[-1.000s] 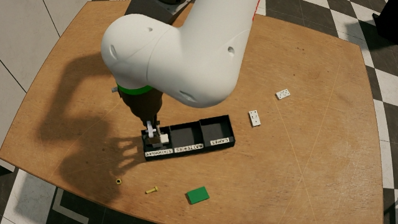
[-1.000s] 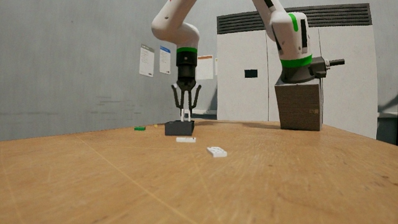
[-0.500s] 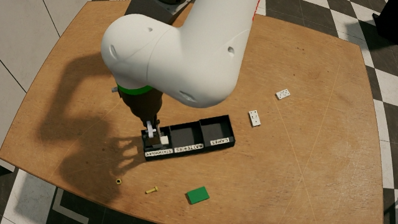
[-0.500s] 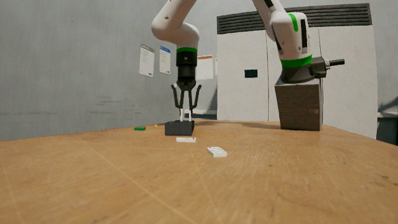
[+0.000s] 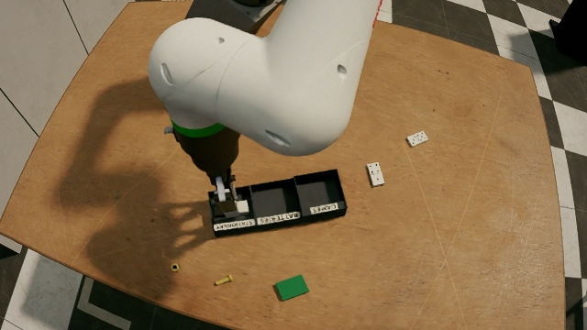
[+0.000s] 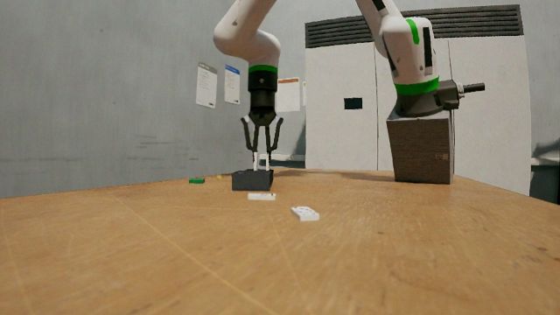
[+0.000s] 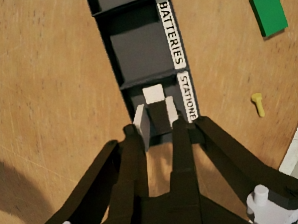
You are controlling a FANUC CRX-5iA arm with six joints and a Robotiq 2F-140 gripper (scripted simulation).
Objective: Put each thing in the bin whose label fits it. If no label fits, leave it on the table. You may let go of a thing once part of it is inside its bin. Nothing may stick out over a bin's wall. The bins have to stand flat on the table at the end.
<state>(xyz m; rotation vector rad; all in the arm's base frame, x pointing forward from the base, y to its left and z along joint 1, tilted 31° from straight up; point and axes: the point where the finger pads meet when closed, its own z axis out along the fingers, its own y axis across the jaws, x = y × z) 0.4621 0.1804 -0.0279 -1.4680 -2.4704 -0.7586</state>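
The flat green block lies 11 cm ahead of my hand, 16 cm to the left of it and 5 cm below it. The rest, counted from my hand: yellow bolt: 14 cm ahead, 4 cm to the left, 5 cm below; then yellow nut: 16 cm ahead, 6 cm to the right, 5 cm below; then black three-part bin tray: 4 cm behind, 8 cm to the left, 4 cm below.
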